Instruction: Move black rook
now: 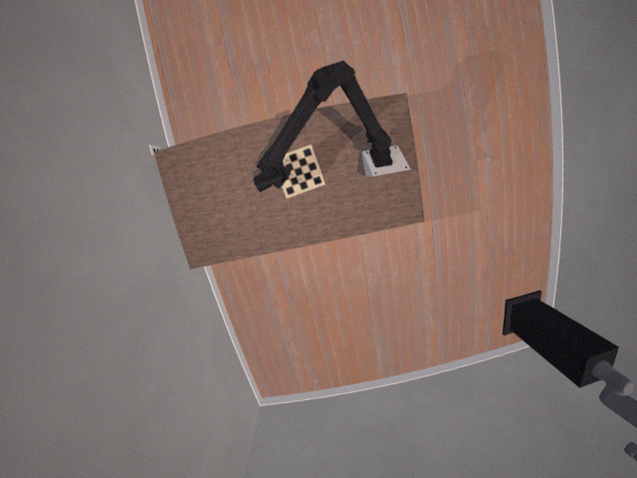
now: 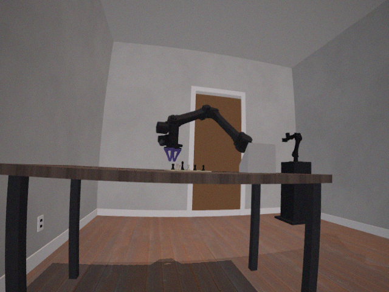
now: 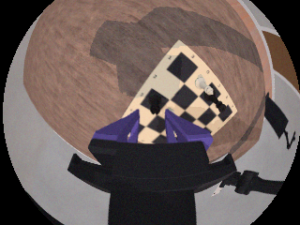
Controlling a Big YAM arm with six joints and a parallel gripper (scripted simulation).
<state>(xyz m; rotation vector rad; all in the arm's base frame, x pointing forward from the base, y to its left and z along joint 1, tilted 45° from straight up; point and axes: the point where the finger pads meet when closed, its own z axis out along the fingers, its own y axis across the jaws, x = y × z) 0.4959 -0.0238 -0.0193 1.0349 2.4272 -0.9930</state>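
My hand is 1 cm past the black piece and 4 cm above it. From my hand the other things lie so: chessboard: 8 cm behind, 1 cm to the right, 6 cm below; then white piece: 4 cm behind, 8 cm to the right, 3 cm below.
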